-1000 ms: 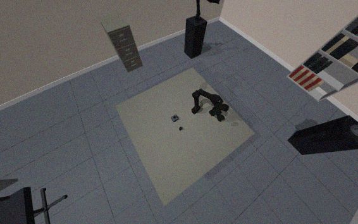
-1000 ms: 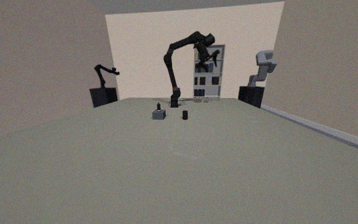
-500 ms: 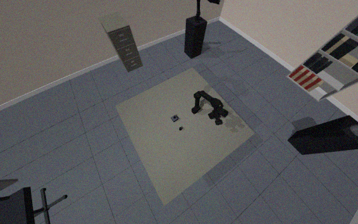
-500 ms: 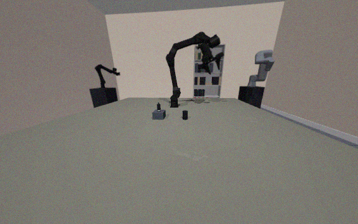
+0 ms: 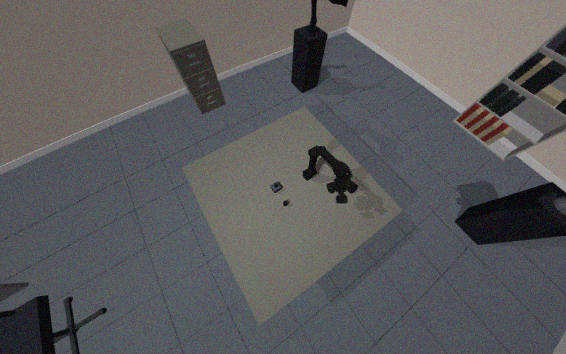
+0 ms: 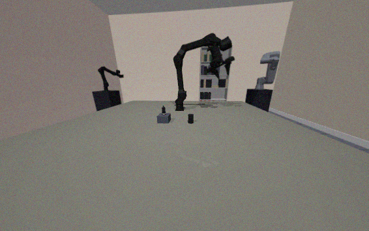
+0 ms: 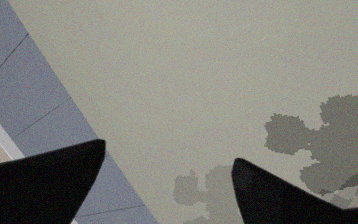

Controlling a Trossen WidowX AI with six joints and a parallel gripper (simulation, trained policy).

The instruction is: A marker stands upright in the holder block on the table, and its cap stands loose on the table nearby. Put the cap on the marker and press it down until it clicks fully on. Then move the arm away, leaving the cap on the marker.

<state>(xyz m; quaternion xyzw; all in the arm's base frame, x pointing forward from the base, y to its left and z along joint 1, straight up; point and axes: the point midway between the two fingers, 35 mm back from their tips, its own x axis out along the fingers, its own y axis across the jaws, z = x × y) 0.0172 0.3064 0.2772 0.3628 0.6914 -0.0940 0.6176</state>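
Now: the dark cap 270 mm ahead of my gripper tip, 220 mm to the right of it and 220 mm below it. The rest, counted from my gripper tip: grey holder block (260 mm ahead, 370 mm to the right, 220 mm below); then dark marker (260 mm ahead, 370 mm to the right, 180 mm below).
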